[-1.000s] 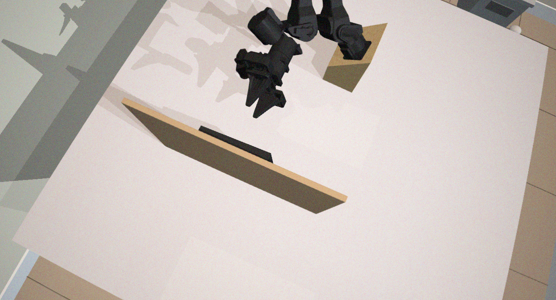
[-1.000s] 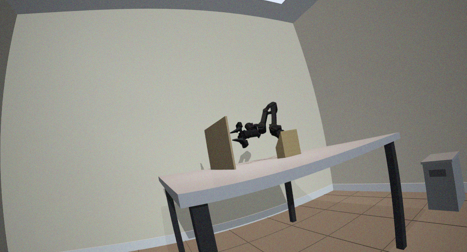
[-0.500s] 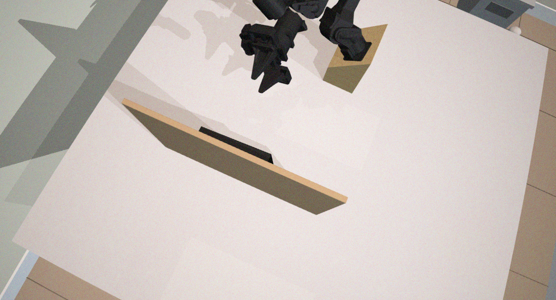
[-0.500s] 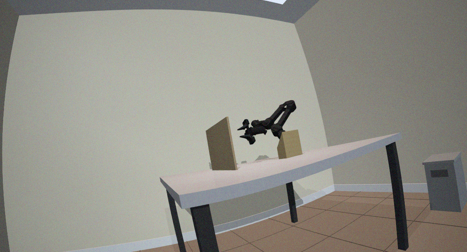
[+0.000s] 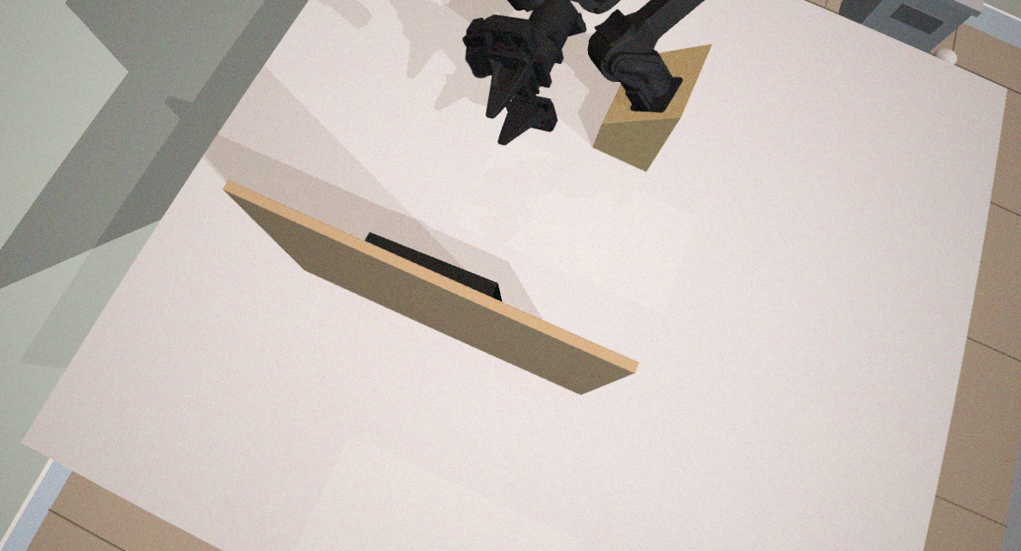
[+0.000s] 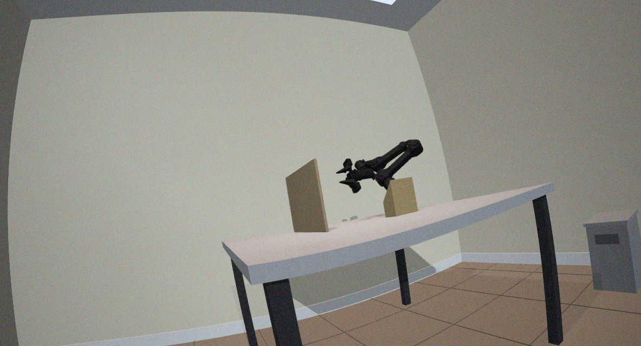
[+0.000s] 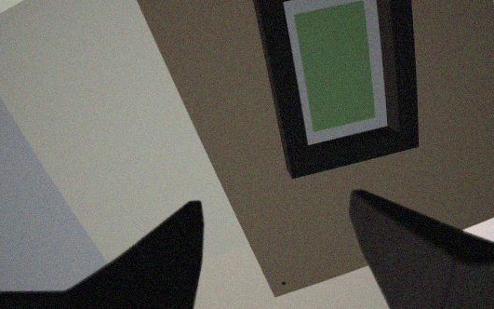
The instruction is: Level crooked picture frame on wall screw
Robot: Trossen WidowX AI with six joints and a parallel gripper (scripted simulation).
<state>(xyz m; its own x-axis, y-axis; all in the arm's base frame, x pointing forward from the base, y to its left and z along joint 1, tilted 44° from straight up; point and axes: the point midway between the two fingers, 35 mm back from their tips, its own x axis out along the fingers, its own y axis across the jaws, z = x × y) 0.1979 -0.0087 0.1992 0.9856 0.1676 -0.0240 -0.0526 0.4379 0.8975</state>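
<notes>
Right now my gripper tip is 19 cm short of the black picture frame, 3 cm to the right of it and 9 cm above it. Also, from my gripper tip: wooden wall panel 20 cm ahead, 4 cm to the left, 10 cm below.
</notes>
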